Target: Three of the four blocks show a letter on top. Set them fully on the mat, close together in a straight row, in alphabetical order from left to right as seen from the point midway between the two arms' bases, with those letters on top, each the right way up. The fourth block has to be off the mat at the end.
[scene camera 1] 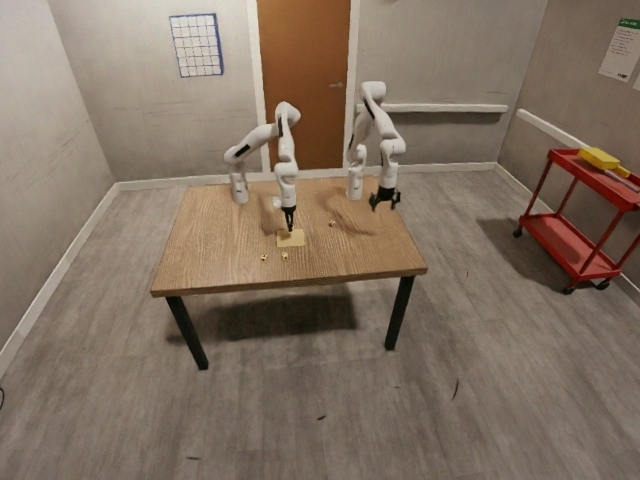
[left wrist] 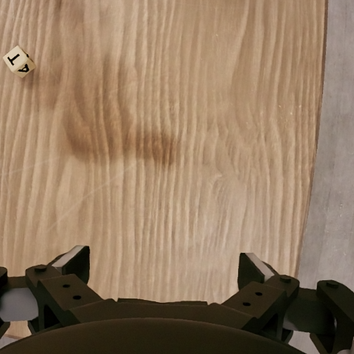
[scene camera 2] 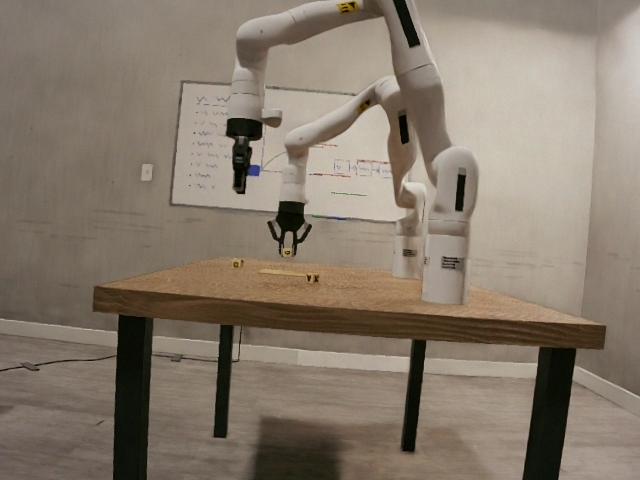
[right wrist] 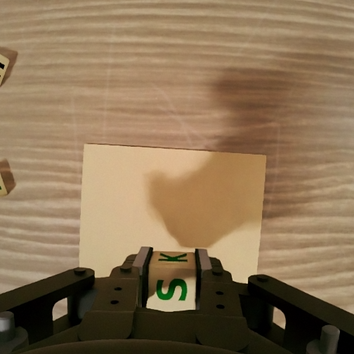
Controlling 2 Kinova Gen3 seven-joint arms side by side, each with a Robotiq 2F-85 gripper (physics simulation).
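Places are measured from the left arm's base along level axes (x right, y up, z back), in centimetres.
Pixels of known places: left gripper, fingertip midpoint: [scene camera 1: 383, 210] [scene camera 2: 238, 192]; right gripper, fingertip midpoint: [scene camera 1: 290, 229] [scene camera 2: 287, 256]; left arm's base, origin of the base link: [scene camera 1: 353, 196] [scene camera 2: 442, 301]; right arm's base, origin of the base link: [scene camera 1: 241, 199] [scene camera 2: 405, 277].
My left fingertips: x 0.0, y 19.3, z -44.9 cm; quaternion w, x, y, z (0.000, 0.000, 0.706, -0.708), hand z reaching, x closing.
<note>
For each thing: its top centre in the pictures, then the offset to it from my left fingertips. "*": a spot on its surface instead. Level surfaces: height alone.
- S block, middle of its top: [scene camera 2: 287, 248] dx +42.7, dy -11.8, dz +12.5 cm
- pale mat, middle of its top: [scene camera 2: 284, 272] [scene camera 1: 290, 237] dx +43.4, dy -18.9, dz +12.1 cm
- top, surface spot: [scene camera 2: 312, 278] [scene camera 1: 335, 223] * dx +18.3, dy -17.9, dz +18.2 cm
- green-marked block, middle of its top: [scene camera 1: 284, 254] dx +48.2, dy -16.8, dz -2.7 cm
- black-marked block, middle of its top: [scene camera 1: 263, 256] dx +57.9, dy -16.8, dz -2.3 cm
- wooden table, its level: dy -19.3 cm
My right gripper [scene camera 1: 290, 227] [scene camera 2: 287, 246] [right wrist: 173, 263] is shut on the S block [scene camera 2: 287, 253] [right wrist: 172, 294], which has a green S on top and a K on a side, and holds it above the pale mat [scene camera 1: 298, 241] [right wrist: 115, 210]. My left gripper [scene camera 1: 384, 205] [scene camera 2: 239, 190] [left wrist: 164, 266] is open and empty, high above the table. A block with T on top [scene camera 1: 331, 223] [scene camera 2: 312, 278] [left wrist: 16, 59] lies off the mat, to its right in scene camera 1. A green-marked block [scene camera 1: 284, 255] [right wrist: 2, 186] and a black-marked block [scene camera 1: 264, 257] [right wrist: 2, 68] lie in front of the mat; their tops are unreadable.
The wooden table [scene camera 1: 217, 232] [scene camera 2: 361, 297] carries both arm bases at its far side in scene camera 1. In that view the left gripper hangs near the table's right edge. A red cart [scene camera 1: 560, 225] stands on the floor well to the right.
</note>
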